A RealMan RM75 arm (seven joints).
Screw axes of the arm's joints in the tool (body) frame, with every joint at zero. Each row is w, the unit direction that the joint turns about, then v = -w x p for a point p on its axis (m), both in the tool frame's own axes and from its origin. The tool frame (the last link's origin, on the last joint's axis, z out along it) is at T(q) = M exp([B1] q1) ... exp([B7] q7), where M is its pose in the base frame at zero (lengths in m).
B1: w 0 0 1 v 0.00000 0.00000 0.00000
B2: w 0 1 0 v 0.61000 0.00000 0.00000
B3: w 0 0 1 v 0.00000 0.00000 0.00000
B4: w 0 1 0 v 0.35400 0.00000 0.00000
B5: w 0 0 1 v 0.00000 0.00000 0.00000
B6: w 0 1 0 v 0.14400 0.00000 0.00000
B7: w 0 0 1 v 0.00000 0.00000 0.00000
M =
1 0 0 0.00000
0 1 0 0.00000
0 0 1 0.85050
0 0 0 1
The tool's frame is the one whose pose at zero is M.
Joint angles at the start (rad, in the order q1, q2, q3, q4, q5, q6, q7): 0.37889, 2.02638, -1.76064, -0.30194, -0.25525, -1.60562, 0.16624
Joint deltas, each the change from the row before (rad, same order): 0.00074, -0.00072, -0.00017, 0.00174, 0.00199, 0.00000, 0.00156; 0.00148, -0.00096, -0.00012, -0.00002, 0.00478, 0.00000, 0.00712; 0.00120, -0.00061, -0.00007, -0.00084, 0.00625, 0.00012, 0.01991; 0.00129, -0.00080, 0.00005, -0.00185, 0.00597, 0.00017, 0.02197; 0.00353, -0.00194, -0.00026, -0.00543, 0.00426, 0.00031, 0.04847; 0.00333, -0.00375, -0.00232, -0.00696, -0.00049, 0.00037, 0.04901; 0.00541, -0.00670, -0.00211, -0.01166, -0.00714, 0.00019, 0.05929; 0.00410, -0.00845, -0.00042, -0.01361, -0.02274, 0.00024, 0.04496; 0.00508, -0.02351, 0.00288, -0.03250, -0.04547, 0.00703, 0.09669; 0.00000, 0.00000, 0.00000, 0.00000, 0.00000, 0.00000, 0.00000; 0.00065, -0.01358, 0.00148, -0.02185, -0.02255, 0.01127, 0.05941
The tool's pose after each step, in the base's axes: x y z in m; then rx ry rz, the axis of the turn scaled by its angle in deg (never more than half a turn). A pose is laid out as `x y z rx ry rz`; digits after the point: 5 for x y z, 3 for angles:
0.24526 0.29532 -0.00458 -111.393 -11.338 62.175
0.24513 0.29612 -0.00369 -111.271 -10.953 62.458
0.24487 0.29698 -0.00269 -111.248 -9.840 63.267
0.24440 0.29795 -0.00158 -111.240 -8.682 64.190
0.24263 0.29967 -0.00015 -111.702 -6.456 66.281
0.24076 0.30105 0.00105 -112.540 -4.442 68.335
0.23766 0.30300 0.00274 -113.877 -2.444 70.827
0.23469 0.30388 0.00348 -115.845 -1.624 72.511
0.23080 0.30657 0.00762 -119.847 0.474 75.132
0.23080 0.30657 0.00762 -119.847 0.474 75.132
0.22923 0.30859 0.01013 -122.040 2.320 76.248

